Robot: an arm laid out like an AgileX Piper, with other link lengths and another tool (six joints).
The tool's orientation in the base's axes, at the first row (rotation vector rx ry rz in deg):
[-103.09, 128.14, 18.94]
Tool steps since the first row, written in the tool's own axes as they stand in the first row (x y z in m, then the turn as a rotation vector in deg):
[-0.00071, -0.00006, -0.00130, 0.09, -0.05, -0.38]
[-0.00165, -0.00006, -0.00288, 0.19, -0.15, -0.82]
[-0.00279, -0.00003, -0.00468, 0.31, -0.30, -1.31]
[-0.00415, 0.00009, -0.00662, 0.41, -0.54, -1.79]
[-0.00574, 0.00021, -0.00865, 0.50, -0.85, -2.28]
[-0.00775, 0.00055, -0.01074, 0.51, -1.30, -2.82]
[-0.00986, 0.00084, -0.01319, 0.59, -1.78, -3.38]
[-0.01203, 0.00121, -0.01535, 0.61, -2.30, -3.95]
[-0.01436, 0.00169, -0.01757, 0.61, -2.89, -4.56]
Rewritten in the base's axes. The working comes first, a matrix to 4 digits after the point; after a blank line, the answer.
The tool's axes in the first row as the columns of a matrix, in the base's axes (used below as rounded here):
[-0.2051, -0.9773, 0.0529]
[-0.9202, 0.2109, 0.3297]
[-0.3334, 0.0189, -0.9426]

[0.00014, 0.00021, 0.00146, 0.01, -0.22, 0.33]
[0.00024, 0.00056, 0.00326, 0.06, -0.48, 0.71]
[0.00035, 0.00102, 0.00534, 0.16, -0.78, 1.13]
[0.00041, 0.00166, 0.00763, 0.35, -1.08, 1.54]
[0.00051, 0.00247, 0.01007, 0.61, -1.39, 1.97]
[0.00048, 0.00371, 0.01272, 1.02, -1.67, 2.46]
[0.00050, 0.00490, 0.01574, 1.44, -2.03, 2.96]
[0.00047, 0.00626, 0.01850, 1.91, -2.35, 3.48]
[0.00036, 0.00778, 0.02138, 2.46, -2.67, 4.04]

